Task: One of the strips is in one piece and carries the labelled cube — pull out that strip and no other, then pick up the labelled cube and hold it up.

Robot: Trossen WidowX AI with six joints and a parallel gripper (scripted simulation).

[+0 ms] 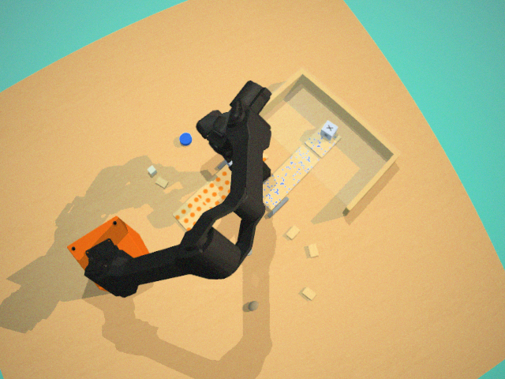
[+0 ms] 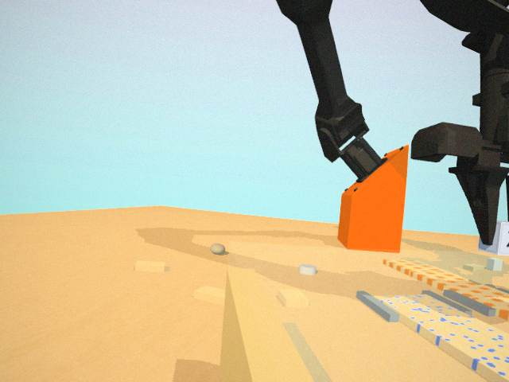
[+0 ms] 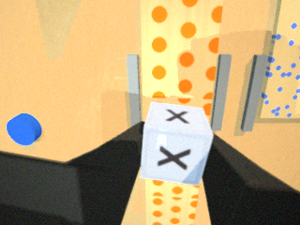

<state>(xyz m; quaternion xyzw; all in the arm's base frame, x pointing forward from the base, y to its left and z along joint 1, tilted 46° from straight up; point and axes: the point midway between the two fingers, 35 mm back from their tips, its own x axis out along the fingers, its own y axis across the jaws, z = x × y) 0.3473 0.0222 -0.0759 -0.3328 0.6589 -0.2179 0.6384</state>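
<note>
Now: the orange-dotted strip 50 mm below my gripper tip, 50 mm behind it and 20 mm to the right of it. Also, from my gripper tip: grey pebble (300 mm to the right, 120 mm behind, 50 mm below); then blue disc (130 mm to the left, 70 mm behind, 50 mm below).
</note>
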